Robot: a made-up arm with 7 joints.
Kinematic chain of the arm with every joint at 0, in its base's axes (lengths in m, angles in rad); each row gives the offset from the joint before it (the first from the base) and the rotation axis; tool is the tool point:
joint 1: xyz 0 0 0.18 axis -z
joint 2: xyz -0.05 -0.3 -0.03 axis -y
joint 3: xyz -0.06 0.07 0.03 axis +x
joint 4: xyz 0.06 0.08 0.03 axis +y
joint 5: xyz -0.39 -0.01 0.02 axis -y
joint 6: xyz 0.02 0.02 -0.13 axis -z
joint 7: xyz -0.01 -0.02 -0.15 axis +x
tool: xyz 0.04 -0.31 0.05
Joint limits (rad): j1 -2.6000..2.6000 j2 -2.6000..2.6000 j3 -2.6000..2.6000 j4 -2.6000..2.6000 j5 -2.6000..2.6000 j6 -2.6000..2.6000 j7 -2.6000..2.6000
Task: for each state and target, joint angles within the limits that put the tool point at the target. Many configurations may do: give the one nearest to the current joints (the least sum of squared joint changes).
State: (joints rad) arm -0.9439 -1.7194 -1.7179 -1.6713 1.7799 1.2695 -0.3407
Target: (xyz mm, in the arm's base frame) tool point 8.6 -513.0 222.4
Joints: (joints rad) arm -0.4487 -2.0523 -1.1175 -1.0910 1.8666 1.6822 -0.7042
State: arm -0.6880 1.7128 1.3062 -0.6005 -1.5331 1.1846 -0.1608
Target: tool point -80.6 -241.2 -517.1
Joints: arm -0.5656 1.3672 1.3449 -0.5895 -1.4856 1.3698 -0.0633
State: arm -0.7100 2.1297 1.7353 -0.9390 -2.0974 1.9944 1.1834
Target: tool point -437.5 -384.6 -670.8
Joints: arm -0.3612 1.2470 1.8990 -0.4491 -1.8845 2.2406 1.2974
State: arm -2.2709 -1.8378 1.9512 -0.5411 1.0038 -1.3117 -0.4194
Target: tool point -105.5 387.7 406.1
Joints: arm -2.6000 -2.1534 1.8628 -0.7534 1.4209 -1.5802 -0.6673
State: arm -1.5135 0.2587 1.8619 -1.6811 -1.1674 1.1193 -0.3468
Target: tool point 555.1 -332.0 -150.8
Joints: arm -2.3226 0.5305 1.8426 -0.5868 -1.5199 1.3323 -0.1738
